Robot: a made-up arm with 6 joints.
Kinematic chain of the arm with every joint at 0, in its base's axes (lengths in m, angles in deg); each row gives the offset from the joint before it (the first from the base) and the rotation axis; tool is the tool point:
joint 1: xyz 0 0 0.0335 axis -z
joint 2: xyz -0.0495 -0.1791 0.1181 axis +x
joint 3: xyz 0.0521 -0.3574 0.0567 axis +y
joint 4: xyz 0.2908 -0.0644 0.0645 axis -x
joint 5: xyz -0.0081 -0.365 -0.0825 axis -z
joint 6: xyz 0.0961 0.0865 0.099 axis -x
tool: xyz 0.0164 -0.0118 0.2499
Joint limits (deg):
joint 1: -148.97..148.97
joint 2: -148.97..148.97
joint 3: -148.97..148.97
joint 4: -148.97..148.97
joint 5: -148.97..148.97
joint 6: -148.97..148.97
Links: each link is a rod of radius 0.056 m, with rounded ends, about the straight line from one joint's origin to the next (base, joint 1, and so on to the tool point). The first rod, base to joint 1, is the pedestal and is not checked.
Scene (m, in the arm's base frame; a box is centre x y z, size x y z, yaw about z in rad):
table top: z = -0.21
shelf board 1: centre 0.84 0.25 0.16 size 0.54 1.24 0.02 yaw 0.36
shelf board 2: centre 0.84 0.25 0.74 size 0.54 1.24 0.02 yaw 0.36
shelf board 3: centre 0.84 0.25 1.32 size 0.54 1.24 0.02 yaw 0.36
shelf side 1: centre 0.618 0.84 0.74 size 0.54 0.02 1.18 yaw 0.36
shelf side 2: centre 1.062 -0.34 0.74 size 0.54 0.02 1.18 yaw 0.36
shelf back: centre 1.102 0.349 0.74 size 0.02 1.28 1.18 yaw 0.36
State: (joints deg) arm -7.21 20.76 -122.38 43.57 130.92 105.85
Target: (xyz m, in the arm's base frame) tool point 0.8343 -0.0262 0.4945
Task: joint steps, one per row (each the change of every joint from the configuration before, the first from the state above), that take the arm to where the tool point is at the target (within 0.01 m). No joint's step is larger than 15 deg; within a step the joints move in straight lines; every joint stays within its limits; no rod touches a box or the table.
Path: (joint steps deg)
1: -0.07 -0.74 3.11 -14.53 1.64 3.92
2: -0.07 -0.73 3.10 -14.53 1.64 3.92
3: -0.07 -0.74 3.11 -14.53 1.64 3.92
4: -0.06 -0.73 3.11 -14.53 1.64 3.92
5: -0.07 -0.74 3.11 -14.53 1.64 3.92
6: -0.07 -0.74 3.10 -14.52 1.65 3.92
7: -0.07 -0.73 3.11 -14.53 1.64 3.92
8: -0.07 -0.74 3.11 -14.53 1.64 3.92
9: -0.07 -0.73 3.11 -14.53 1.64 3.92
10: -0.07 -0.74 3.10 -14.53 1.64 3.92
11: -0.06 -0.74 3.11 -14.53 1.64 3.92
12: -12.06 -3.25 -0.75 13.94 0.00 0.00
13: -12.05 -3.25 -0.75 13.94 0.00 0.00
14: -12.05 -3.25 -0.75 13.94 0.00 0.00

